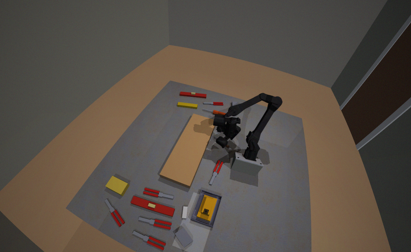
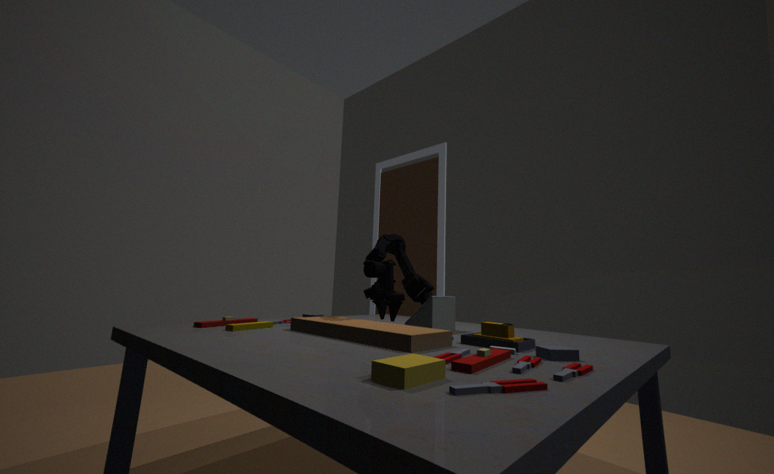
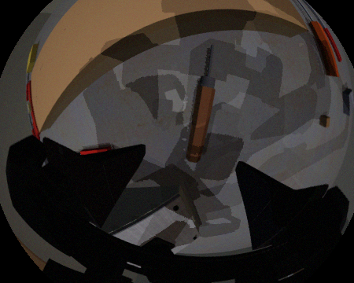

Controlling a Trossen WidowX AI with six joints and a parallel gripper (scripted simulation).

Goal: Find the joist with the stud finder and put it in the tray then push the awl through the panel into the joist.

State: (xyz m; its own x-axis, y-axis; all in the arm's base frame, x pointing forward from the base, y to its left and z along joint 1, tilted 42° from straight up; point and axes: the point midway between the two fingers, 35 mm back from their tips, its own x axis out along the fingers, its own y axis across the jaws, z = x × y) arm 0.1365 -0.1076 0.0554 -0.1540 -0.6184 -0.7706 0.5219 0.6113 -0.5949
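Now: gripper tip 5 cm short of the awl, 3 cm to the left of it and 3 cm above it. Also, from my gripper tip: grey tray 42 cm to the left, 6 cm ahead, 2 cm below; then yellow stud finder 44 cm to the left, 6 cm ahead, 2 cm above; then yellow bar 34 cm ahead, 32 cm to the right, 2 cm below.
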